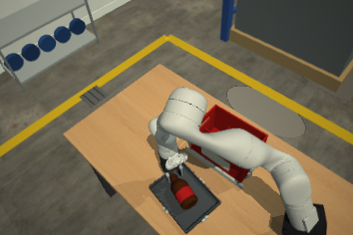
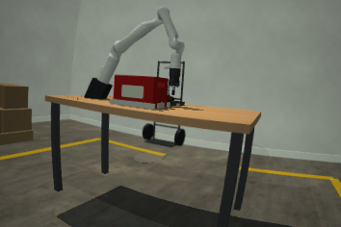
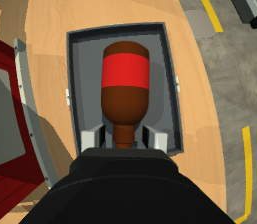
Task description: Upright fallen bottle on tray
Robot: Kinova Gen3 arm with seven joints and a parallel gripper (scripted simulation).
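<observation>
Now: the bottle 5 cm behind my hand, 1 cm to the left of it and 4 cm below it. Round my hand: tray (7 cm behind, 7 cm below); red crate (3 cm behind, 28 cm to the right).
</observation>
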